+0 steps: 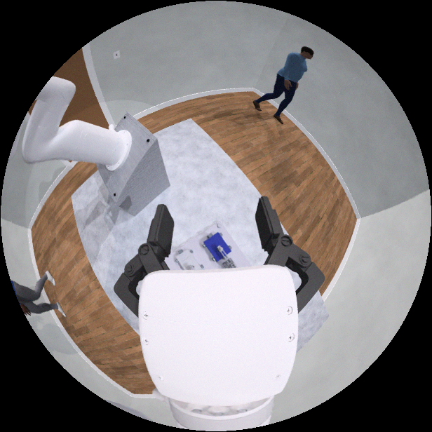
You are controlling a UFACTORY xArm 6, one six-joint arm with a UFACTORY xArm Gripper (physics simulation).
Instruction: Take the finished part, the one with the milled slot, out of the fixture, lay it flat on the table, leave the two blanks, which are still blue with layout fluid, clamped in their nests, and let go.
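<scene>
My gripper (212,209) is open, with nothing between its wide-apart black fingers. Beyond and below the fingertips, a pale fixture plate (241,254) lies on the grey mottled table (200,165). One blue blank (214,241) sits in a nest on the plate, with small metal stops around it and a metal clamp (226,258) reaching over its lower edge. To its left, a whitish nest area (187,259) shows small grey fittings; whether it holds a part is too small to tell. The lower part of the fixture is hidden behind my white gripper housing. The slotted part and second blue blank cannot be made out.
A grey metal mounting block (145,170) stands on the table at the upper left, carrying the white arm base (90,142). The table's right edge borders a wooden floor (270,155). A person in blue (294,67) is at the upper right, another person (35,294) at the lower left.
</scene>
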